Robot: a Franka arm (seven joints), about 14 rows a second.
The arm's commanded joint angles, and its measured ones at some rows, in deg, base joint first. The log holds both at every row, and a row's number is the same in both.
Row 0, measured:
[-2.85 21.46 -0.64 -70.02 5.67 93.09 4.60]
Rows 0 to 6, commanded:
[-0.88 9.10 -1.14 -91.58 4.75 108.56 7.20]
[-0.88 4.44 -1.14 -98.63 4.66 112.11 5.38]
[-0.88 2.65 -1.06 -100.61 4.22 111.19 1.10]
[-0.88 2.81 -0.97 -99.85 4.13 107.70 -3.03]
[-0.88 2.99 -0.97 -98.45 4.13 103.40 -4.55]
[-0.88 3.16 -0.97 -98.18 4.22 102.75 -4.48]
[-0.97 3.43 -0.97 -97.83 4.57 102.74 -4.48]
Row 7, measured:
[-1.26 4.68 -0.65 -96.71 4.71 103.46 -3.21]
